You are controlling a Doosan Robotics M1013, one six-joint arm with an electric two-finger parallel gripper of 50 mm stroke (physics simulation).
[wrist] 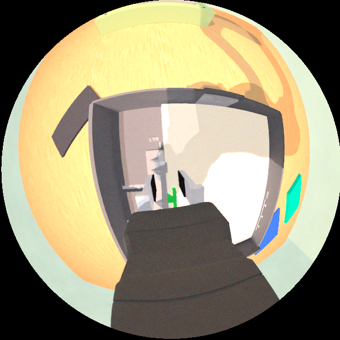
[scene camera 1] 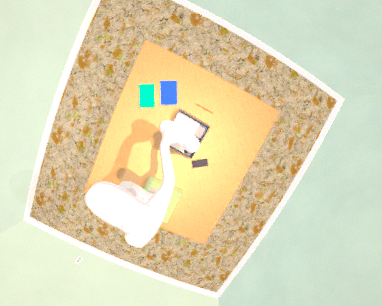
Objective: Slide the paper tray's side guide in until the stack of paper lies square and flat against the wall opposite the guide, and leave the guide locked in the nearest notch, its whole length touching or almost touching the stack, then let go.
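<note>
The dark grey paper tray (scene camera 1: pixel 201 143) (wrist: pixel 106 165) holds a white paper stack (scene camera 1: pixel 184 120) (wrist: pixel 240 180). In the wrist view the stack's right edge lies along or very near the right wall, and its left edge is in line with the grey side guide (wrist: pixel 163 190). Whether they touch is too fine to tell. A green piece (wrist: pixel 173 198) shows beside the guide. My gripper (wrist: pixel 166 180) is open, with its fingers on both sides of the guide, the left finger closer to it. The arm hides gripper and guide in the scene view. The notch engagement cannot be made out.
A dark flat block (scene camera 1: pixel 200 163) (wrist: pixel 75 121) lies beside the tray. Blue (scene camera 1: pixel 168 93) (wrist: pixel 268 232) and green (scene camera 1: pixel 147 95) (wrist: pixel 293 199) rectangles lie beyond the opposite side. A pale green block (scene camera 1: pixel 173 204) (wrist: pixel 150 19) is near the arm's base. A thin orange strip (scene camera 1: pixel 204 108) lies near the tray.
</note>
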